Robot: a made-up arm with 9 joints. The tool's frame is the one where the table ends. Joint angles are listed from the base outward.
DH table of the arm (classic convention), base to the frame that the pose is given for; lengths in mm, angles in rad. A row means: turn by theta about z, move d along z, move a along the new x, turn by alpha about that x. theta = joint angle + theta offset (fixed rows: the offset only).
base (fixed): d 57, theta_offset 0, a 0, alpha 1.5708
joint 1: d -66, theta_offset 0, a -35, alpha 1.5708
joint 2: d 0, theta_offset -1.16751, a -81.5, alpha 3.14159
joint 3: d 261, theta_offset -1.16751, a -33, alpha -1.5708
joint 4: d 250, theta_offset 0, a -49, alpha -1.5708
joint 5: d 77, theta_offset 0, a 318, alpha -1.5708
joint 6: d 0, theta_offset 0.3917, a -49.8, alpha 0
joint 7: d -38, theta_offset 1.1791, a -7, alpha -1.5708
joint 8: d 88, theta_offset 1.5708, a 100, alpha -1.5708
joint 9: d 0, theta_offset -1.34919, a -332.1, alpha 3.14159
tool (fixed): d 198, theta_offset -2.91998, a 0, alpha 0
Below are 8 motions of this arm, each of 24 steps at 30 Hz.
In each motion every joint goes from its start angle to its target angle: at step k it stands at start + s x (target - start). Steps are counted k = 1, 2, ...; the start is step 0. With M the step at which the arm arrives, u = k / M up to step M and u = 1 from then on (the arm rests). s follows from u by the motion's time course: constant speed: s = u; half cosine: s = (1 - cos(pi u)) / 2; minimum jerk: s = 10 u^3 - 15 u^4 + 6 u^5.
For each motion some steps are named. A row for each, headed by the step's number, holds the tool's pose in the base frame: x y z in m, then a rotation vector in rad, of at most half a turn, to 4 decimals.
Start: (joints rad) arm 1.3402 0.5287 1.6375 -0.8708 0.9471 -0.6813 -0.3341 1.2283 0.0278
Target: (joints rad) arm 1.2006 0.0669 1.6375 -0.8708 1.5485 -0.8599 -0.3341 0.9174 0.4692
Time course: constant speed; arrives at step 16
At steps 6, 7, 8, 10, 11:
6: -0.3331 0.2868 0.2610 -0.7209 -0.9308 0.2679
7: -0.3198 0.2696 0.2712 -0.6880 -0.8932 0.2778
8: -0.3052 0.2526 0.2808 -0.6563 -0.8539 0.2857
10: -0.2725 0.2191 0.2981 -0.5968 -0.7709 0.2960
11: -0.2547 0.2026 0.3056 -0.5692 -0.7272 0.2983

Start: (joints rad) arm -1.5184 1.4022 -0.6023 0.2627 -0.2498 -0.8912 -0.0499 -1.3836 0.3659
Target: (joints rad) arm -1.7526 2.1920 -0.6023 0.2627 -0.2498 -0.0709 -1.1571 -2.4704 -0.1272
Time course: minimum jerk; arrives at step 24
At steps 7, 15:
7: -0.0742 -0.1655 0.1222 0.1037 -0.4521 -3.0597
15: -0.1174 -0.0953 0.1682 -0.0513 -1.8252 -2.2565

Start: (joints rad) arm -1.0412 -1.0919 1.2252 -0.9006 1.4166 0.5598 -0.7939 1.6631 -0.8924
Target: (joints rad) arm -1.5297 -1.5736 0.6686 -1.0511 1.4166 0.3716 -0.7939 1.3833 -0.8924
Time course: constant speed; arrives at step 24
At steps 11, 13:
11: 0.1237 0.4242 0.3508 0.6016 0.7892 2.0356
13: 0.1491 0.4255 0.3492 0.6885 0.8190 2.0170

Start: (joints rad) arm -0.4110 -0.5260 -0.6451 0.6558 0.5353 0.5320 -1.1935 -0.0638 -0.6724
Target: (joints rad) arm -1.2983 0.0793 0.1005 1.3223 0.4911 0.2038 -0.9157 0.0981 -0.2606
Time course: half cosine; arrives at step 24
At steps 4, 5, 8, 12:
4: 0.2259 0.1265 -0.2648 0.4839 1.6478 -0.2827
5: 0.1961 0.1277 -0.2731 0.4669 1.7139 -0.2975
8: 0.0748 0.1318 -0.2852 0.3890 1.9798 -0.3496
12: -0.1155 0.1342 -0.2302 0.2227 2.4288 -0.4044

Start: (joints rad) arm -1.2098 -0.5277 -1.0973 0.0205 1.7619 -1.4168 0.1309 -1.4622 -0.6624
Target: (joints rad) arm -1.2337 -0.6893 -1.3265 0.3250 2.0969 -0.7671 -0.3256 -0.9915 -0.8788
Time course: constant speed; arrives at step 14
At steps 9, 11, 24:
9: 0.0521 -0.0723 0.6330 -0.4387 -0.5873 -2.1109
11: 0.0842 -0.0680 0.6464 -0.5223 -0.5086 -2.0914
24: 0.1331 -0.0632 0.6599 -0.6426 -0.3839 -2.0650

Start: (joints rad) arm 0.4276 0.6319 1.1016 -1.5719 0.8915 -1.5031 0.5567 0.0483 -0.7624
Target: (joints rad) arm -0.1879 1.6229 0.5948 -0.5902 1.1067 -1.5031 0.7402 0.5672 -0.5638
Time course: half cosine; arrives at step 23
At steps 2, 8, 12, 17, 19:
2: -0.3750 0.0694 0.7718 0.5630 -1.0687 0.9616
8: -0.1028 0.0640 0.7972 0.4932 -0.7772 0.3495
12: 0.1251 -0.0490 0.7083 0.4139 -0.4045 -0.2604
17: 0.1984 -0.2261 0.5187 0.3235 0.0704 -0.9314
19: 0.1782 -0.2662 0.4654 0.3021 0.2051 -1.1128

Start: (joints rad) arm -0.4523 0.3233 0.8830 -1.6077 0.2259 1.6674 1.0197 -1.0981 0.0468
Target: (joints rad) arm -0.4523 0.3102 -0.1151 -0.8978 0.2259 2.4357 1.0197 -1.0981 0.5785
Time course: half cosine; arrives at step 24
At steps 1, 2, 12, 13, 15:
1: 0.0466 0.1266 0.3406 0.0960 2.4263 -0.6540
2: 0.0494 0.1258 0.3398 0.1018 2.4264 -0.6704
12: 0.1313 0.0606 0.3128 0.3338 2.4172 -1.2908
13: 0.1375 0.0481 0.3107 0.3678 2.4139 -1.3741
15: 0.1458 0.0228 0.3080 0.4360 2.4061 -1.5340

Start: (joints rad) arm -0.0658 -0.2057 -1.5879 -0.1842 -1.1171 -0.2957 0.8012 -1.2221 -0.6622
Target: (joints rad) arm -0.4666 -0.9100 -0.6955 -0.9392 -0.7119 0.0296 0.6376 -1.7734 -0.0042
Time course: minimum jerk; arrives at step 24
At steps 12, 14, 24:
12: 0.4895 0.2994 0.5084 1.1596 -0.4390 1.1735
14: 0.4576 0.3659 0.5094 1.3095 -0.3175 1.3205
24: 0.3574 0.4584 0.5643 1.6779 -0.0532 1.6631

